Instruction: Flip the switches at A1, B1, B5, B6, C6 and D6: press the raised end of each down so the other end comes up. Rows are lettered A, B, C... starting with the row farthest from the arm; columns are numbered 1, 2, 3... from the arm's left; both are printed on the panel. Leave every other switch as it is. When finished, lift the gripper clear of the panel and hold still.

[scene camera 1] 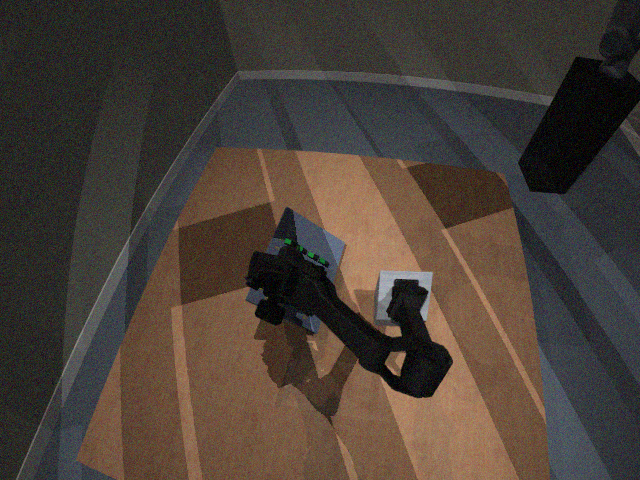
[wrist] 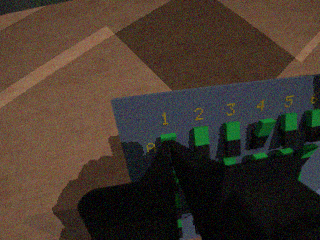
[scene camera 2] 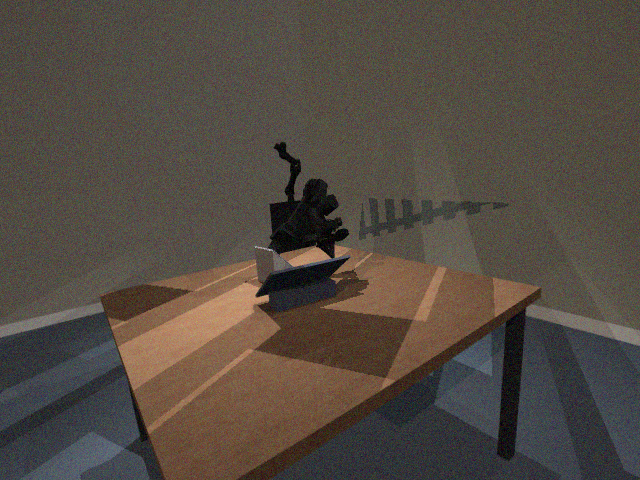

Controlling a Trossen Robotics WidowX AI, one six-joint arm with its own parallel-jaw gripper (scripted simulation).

Labels:
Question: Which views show my gripper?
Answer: Scene camera 1, the wrist view and scene camera 2: all of them.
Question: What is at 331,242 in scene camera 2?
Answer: My gripper.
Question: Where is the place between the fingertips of my gripper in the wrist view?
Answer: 168,145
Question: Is my gripper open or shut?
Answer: Shut.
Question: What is my gripper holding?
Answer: Nothing.

